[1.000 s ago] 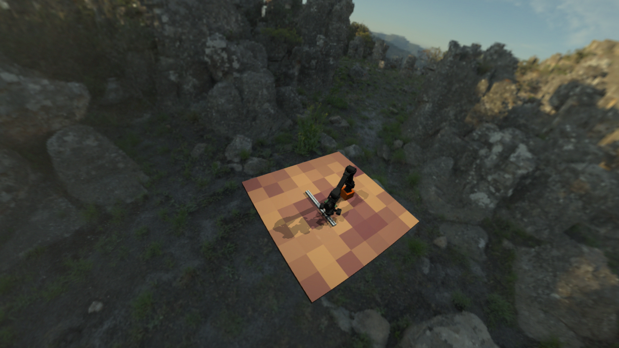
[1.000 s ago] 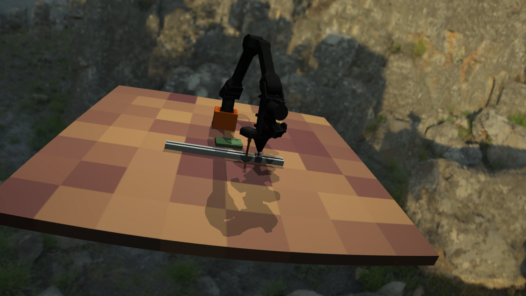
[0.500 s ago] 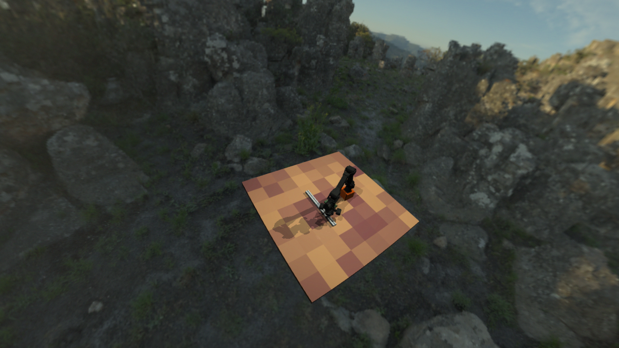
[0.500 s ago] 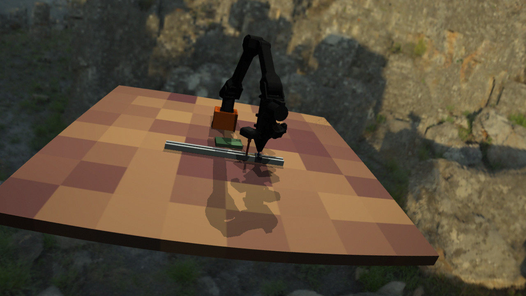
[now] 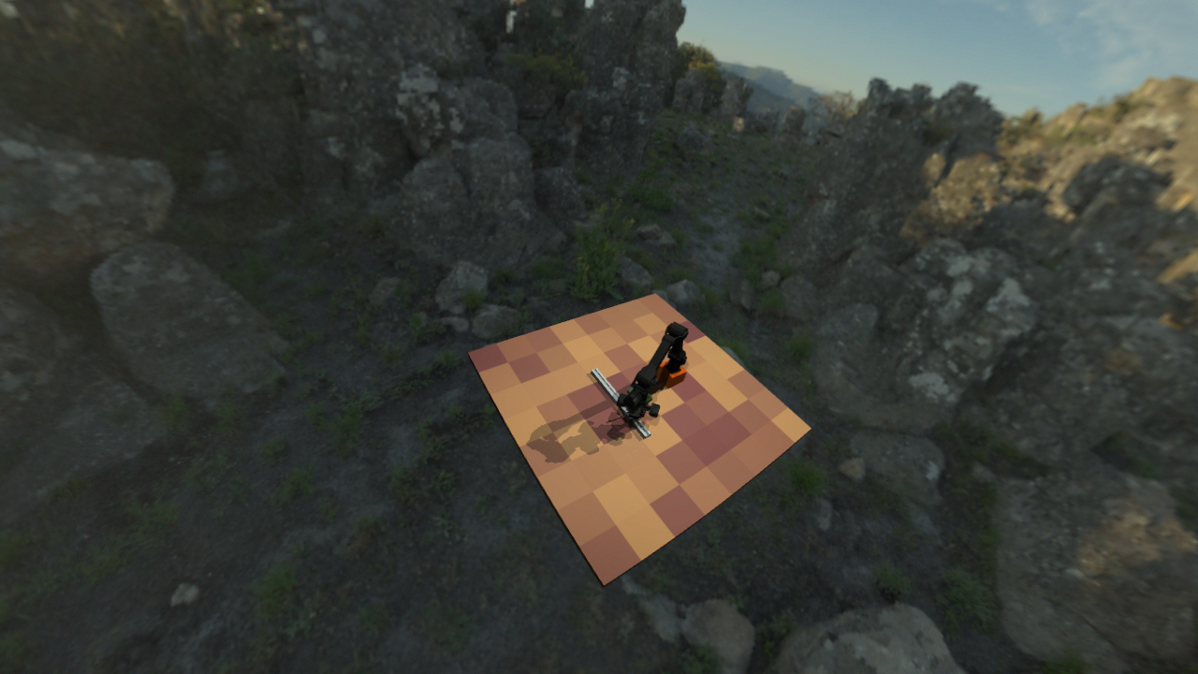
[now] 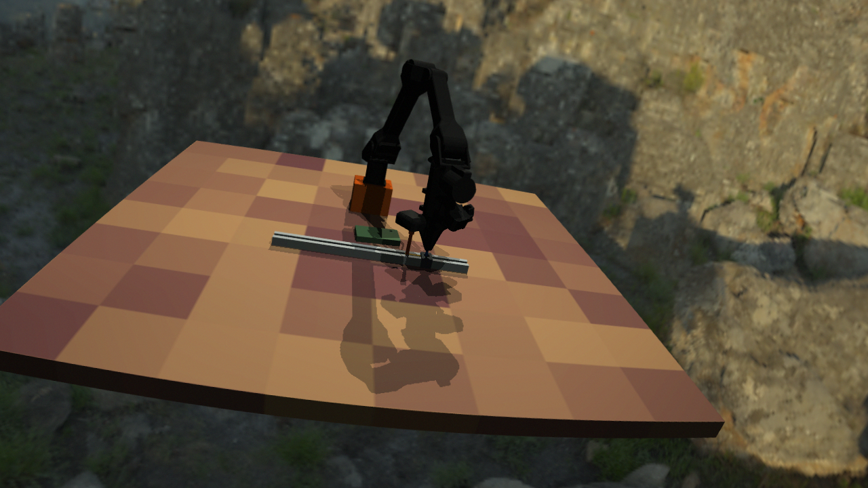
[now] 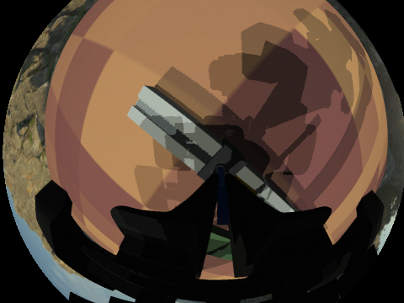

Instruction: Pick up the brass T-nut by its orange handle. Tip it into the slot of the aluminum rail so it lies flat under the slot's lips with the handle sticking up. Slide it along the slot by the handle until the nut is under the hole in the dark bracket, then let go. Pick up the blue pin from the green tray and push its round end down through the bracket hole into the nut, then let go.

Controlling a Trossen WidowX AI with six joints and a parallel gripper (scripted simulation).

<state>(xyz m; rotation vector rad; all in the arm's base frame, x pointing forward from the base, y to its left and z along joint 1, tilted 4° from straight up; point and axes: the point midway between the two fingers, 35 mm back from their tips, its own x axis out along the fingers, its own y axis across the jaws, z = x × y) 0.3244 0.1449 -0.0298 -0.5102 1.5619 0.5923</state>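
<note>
Now: the blue pin right at my gripper tip. Round my gripper tip: green tray (130 mm behind, 100 mm to the right, 30 mm below); brass T-nut (20 mm to the right, 10 mm above).
</note>
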